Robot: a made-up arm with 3 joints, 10 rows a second.
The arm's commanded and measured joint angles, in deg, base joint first. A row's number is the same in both.
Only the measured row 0 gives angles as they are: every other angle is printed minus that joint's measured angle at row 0.
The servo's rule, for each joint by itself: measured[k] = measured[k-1] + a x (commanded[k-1-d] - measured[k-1]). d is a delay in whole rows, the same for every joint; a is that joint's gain. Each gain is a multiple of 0.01, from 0.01 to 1. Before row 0 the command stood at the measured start. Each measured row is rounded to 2 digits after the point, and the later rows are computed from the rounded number. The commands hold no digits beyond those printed.
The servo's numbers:
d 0
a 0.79 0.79 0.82
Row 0, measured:
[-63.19 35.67 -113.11]
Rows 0 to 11, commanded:
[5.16 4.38 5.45]
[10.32 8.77 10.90]
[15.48 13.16 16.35]
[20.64 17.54 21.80]
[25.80 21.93 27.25]
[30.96 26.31 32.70]
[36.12 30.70 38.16]
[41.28 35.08 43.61]
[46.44 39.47 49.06]
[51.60 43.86 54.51]
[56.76 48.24 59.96]
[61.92 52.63 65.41]
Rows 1 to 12, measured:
[4.08 3.46 4.47]
[9.01 7.65 9.74]
[14.12 12.00 15.16]
[19.27 16.38 20.60]
[24.43 20.76 26.05]
[29.59 25.14 31.50]
[34.75 29.53 36.96]
[39.91 33.91 42.41]
[45.07 38.30 47.86]
[50.23 42.69 53.31]
[55.39 47.07 58.76]
[60.55 51.46 64.21]

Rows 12 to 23, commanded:
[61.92 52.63 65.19]
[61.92 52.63 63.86]
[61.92 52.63 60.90]
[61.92 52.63 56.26]
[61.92 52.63 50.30]
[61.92 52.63 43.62]
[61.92 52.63 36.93]
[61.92 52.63 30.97]
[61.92 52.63 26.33]
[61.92 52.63 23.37]
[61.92 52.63 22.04]
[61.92 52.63 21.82]
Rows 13 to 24, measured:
[61.63 52.38 65.01]
[61.86 52.58 64.07]
[61.91 52.62 61.47]
[61.92 52.63 57.20]
[61.92 52.63 51.54]
[61.92 52.63 45.05]
[61.92 52.63 38.39]
[61.92 52.63 32.31]
[61.92 52.63 27.41]
[61.92 52.63 24.10]
[61.92 52.63 22.41]
[61.92 52.63 21.93]

